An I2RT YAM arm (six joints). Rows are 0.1 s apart.
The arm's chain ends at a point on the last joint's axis. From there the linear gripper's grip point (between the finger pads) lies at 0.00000 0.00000 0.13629 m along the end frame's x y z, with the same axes.
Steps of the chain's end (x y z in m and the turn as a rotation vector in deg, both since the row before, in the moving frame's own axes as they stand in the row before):
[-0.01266, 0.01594, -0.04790, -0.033, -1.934, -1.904]
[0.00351, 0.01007, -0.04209, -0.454, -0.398, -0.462]
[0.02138, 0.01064, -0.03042, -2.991, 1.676, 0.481]
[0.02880, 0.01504, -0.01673, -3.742, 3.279, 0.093]
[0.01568, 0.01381, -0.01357, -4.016, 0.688, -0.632]
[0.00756, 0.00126, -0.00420, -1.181, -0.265, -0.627]
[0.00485, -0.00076, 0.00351, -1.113, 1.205, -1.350]
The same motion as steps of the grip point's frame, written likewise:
[-0.01726, 0.01609, -0.04798, -0.033, -1.934, -1.904]
[0.00257, 0.01115, -0.04210, -0.454, -0.398, -0.462]
[0.02533, 0.01777, -0.03066, -2.991, 1.676, 0.481]
[0.03658, 0.02394, -0.01724, -3.742, 3.279, 0.093]
[0.01737, 0.02335, -0.01391, -4.016, 0.688, -0.632]
[0.00695, 0.00407, -0.00423, -1.181, -0.265, -0.627]
[0.00775, 0.00185, 0.00345, -1.113, 1.205, -1.350]

